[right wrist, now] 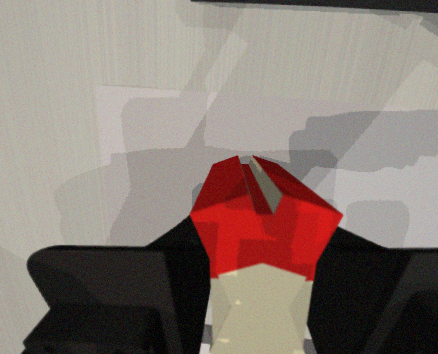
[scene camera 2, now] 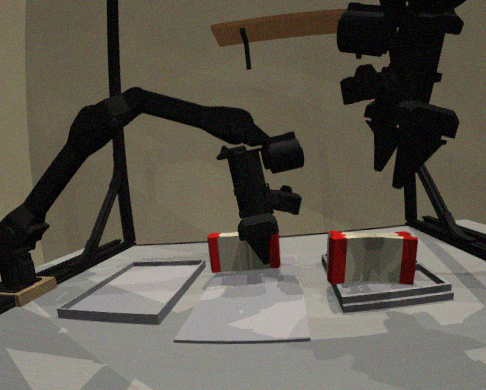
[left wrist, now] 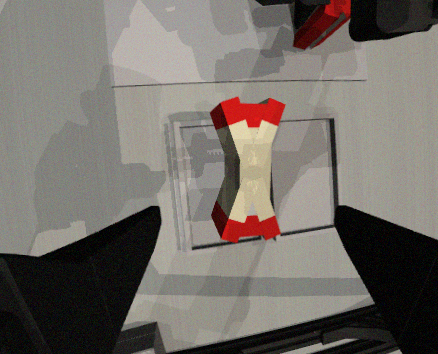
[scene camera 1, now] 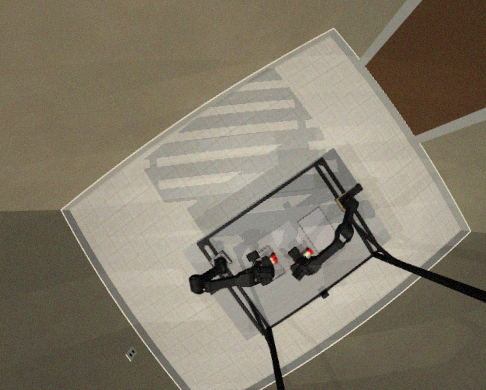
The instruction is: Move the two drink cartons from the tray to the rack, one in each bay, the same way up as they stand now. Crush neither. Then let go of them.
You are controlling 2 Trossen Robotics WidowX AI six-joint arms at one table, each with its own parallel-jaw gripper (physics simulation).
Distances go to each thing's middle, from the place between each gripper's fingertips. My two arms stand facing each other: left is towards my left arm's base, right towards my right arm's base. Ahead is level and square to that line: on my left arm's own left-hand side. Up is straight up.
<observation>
My right hand is 100 mm short of the grey tray [scene camera 2: 142, 292], 210 mm to the left of it and 20 mm above it. The rest, counted from my right hand: grey mat [scene camera 2: 255, 306] 70 mm ahead, 10 mm to the right, 20 mm below.
The grey mat is 210 mm to the right of my left hand, 160 mm below it and 40 mm behind it. The rest, counted from my left hand: grey tray (410 mm to the right, 160 mm below).
</observation>
